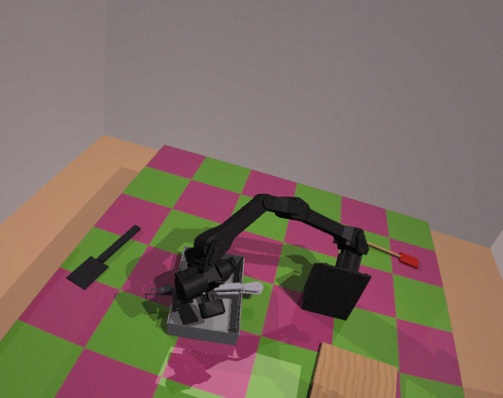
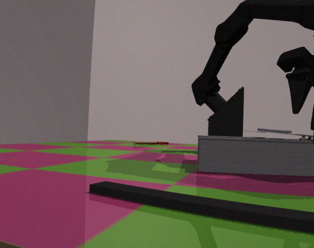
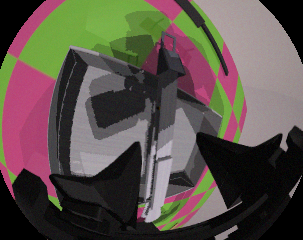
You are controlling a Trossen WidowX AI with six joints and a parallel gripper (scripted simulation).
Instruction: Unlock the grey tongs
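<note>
The grey roasting tin lies 30 mm behind my gripper tip, 50 mm to the right of it and 60 mm below it. Round my gripper tip: wooden board 490 mm behind, 210 mm to the left, 80 mm below; then red spatula 680 mm behind, 480 mm to the right, 80 mm below; then black spatula 320 mm ahead, 90 mm to the right, 90 mm below.
</note>
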